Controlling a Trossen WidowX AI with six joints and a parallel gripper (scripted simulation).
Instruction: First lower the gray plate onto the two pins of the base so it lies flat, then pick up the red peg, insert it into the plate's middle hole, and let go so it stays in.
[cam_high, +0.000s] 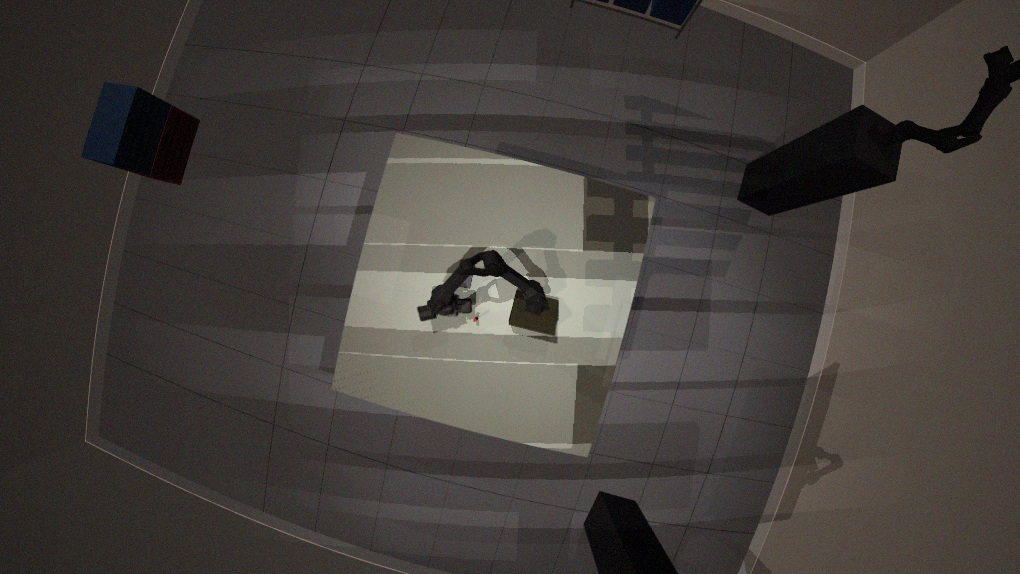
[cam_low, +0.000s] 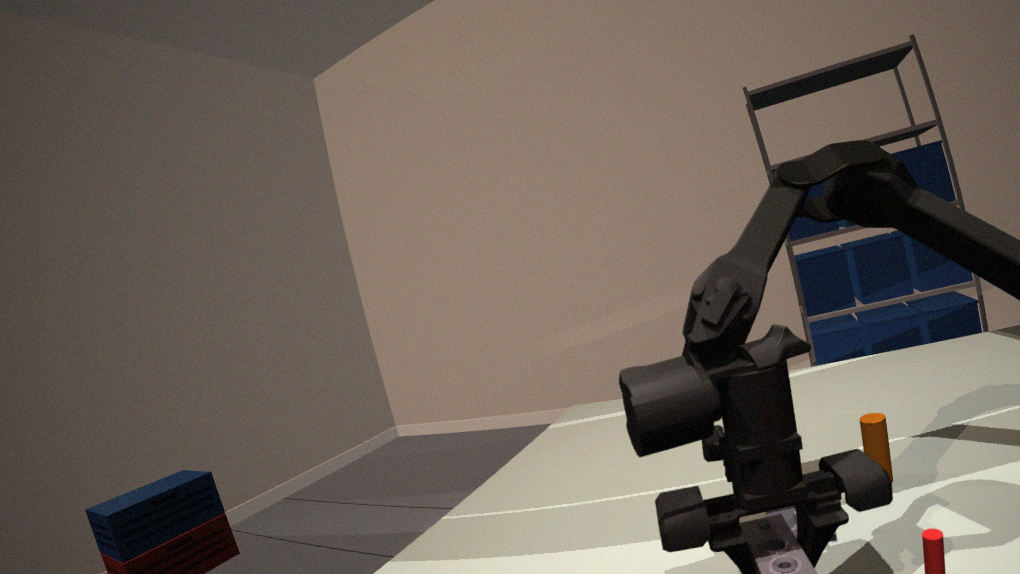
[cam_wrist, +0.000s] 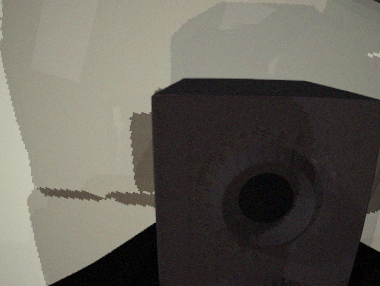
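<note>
The dark base lies 15 cm to the right of my gripper tip and 1 cm below it. From my gripper tip the other things lie so: gray plate: 3 cm above; red peg: 12 cm behind, 2 cm to the left, 2 cm above; orange cylinder: 9 cm behind, 22 cm to the right, 2 cm above.
</note>
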